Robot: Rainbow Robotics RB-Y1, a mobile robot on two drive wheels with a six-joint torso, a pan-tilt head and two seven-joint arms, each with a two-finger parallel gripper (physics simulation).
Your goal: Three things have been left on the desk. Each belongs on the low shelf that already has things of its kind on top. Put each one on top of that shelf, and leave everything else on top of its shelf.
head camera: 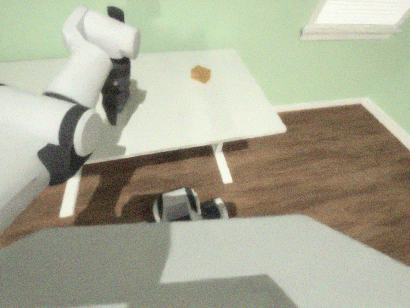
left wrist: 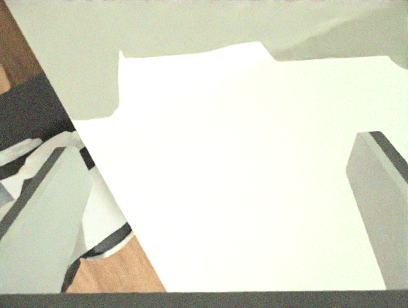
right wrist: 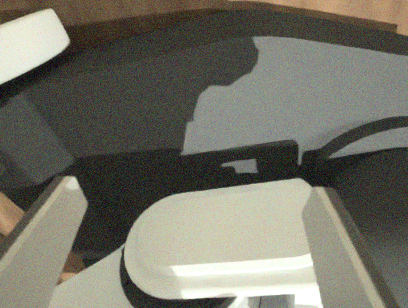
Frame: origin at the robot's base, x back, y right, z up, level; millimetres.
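Where they show: left gripper, between the fingertips: (head camera: 118, 113) (left wrist: 213, 157); right gripper, between the fingertips: (right wrist: 192, 195).
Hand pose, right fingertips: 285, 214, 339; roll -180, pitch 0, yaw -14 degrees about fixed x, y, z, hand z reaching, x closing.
After its pixels a point has its place, as x, y, z.
A small orange-brown block (head camera: 201, 74) @[-603, 281, 767] lies on the white desk (head camera: 165, 110) @[-431, 51, 721] (left wrist: 225, 210) @[-307, -28, 721], toward its back right in the head view. Other left-out things and the low shelves do not show in these views. My left gripper (head camera: 113, 120) (left wrist: 213, 157) @[-342, -118, 823] points down over the left part of the desk, well to the left of the block in the head view. It is open and empty. My right gripper (right wrist: 192, 195) @[285, 214, 340] is open, with no object between its fingers; a white rounded part of the robot (right wrist: 220, 225) @[275, 99, 281] shows behind them.
The desk's right front corner (head camera: 282, 127) @[-188, 550, 721] juts over the brown wood floor (head camera: 310, 160) @[-195, 1311, 1]. A desk leg (head camera: 223, 164) stands below its front edge. A green wall (head camera: 270, 65) @[-922, 1004, 566] with a window (head camera: 360, 12) @[-857, 1544, 922] is behind. The dark robot base (left wrist: 30, 110) @[218, -158, 170] shows beside the desk edge.
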